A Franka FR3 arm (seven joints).
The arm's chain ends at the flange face. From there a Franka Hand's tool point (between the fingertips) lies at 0.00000 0.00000 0.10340 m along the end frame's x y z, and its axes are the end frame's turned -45 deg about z.
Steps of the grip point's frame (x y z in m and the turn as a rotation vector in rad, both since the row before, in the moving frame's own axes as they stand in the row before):
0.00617 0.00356 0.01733 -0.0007 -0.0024 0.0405
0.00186 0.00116 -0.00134 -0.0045 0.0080 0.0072
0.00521 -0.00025 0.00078 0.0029 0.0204 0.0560
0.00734 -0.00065 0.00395 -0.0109 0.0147 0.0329
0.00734 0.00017 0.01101 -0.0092 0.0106 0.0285
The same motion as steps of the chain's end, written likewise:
0.00701 -0.00207 0.01733 -0.0022 -0.0012 0.0405
0.00122 -0.00024 -0.00134 0.0025 0.0088 0.0072
0.00218 -0.00219 0.00080 0.0165 0.0124 0.0560
0.00285 -0.00540 0.00397 0.0027 0.0181 0.0329
0.00386 -0.00499 0.01102 0.0010 0.0140 0.0285

